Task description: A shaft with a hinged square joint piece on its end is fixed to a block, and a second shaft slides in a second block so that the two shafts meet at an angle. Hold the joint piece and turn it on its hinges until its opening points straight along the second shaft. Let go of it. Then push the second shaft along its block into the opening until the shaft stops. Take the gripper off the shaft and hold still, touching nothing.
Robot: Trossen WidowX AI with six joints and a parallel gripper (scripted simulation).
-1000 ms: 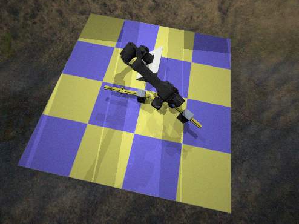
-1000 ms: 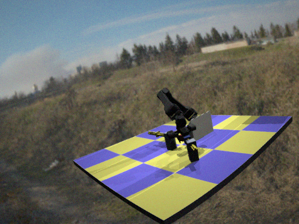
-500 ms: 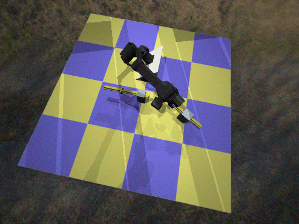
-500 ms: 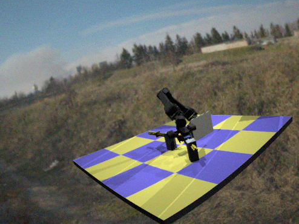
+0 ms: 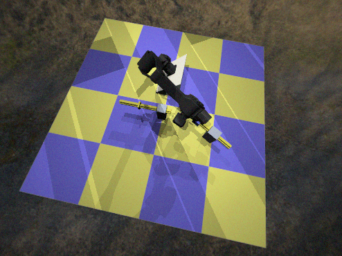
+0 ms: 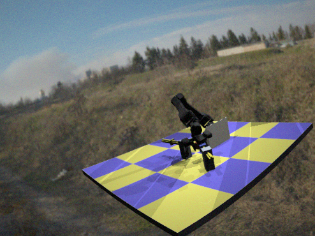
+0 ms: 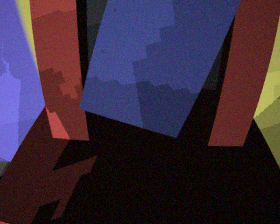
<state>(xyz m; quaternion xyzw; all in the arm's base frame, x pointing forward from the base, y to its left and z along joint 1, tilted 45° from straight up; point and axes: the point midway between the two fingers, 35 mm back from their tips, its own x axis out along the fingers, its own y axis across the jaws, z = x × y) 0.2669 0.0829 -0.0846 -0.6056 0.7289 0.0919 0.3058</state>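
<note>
The red joint piece lies 1 cm ahead of my gripper tip, 3 cm to the left of it and 4 cm above it.
</note>
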